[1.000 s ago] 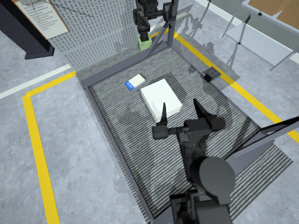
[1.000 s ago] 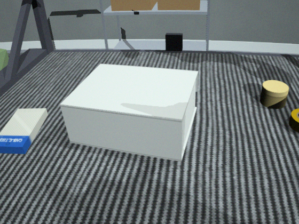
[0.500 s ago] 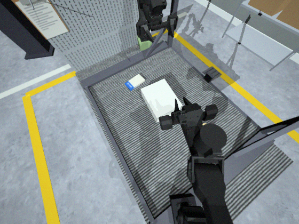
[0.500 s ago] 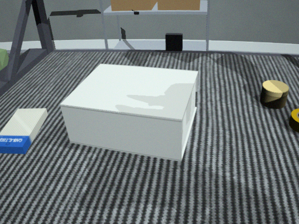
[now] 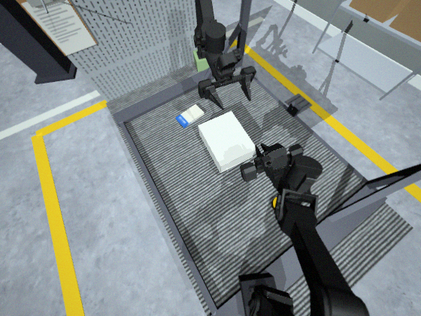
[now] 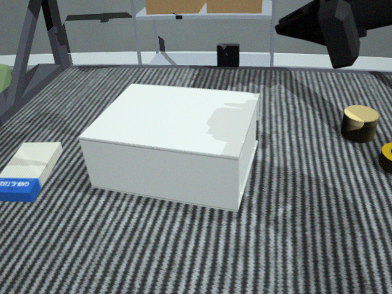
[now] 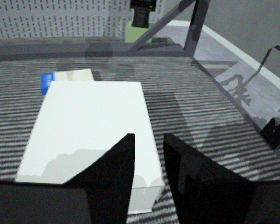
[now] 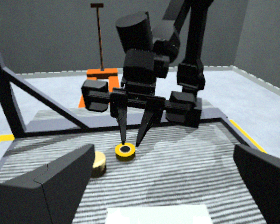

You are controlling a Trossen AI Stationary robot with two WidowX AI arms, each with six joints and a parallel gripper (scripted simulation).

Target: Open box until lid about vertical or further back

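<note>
My left hand is 130 mm past the tan cylinder, 70 mm to the right of it and 180 mm above it. From my left hand the other things lie so: yellow tape roll 70 mm behind, 150 mm to the left, 200 mm below.
</note>
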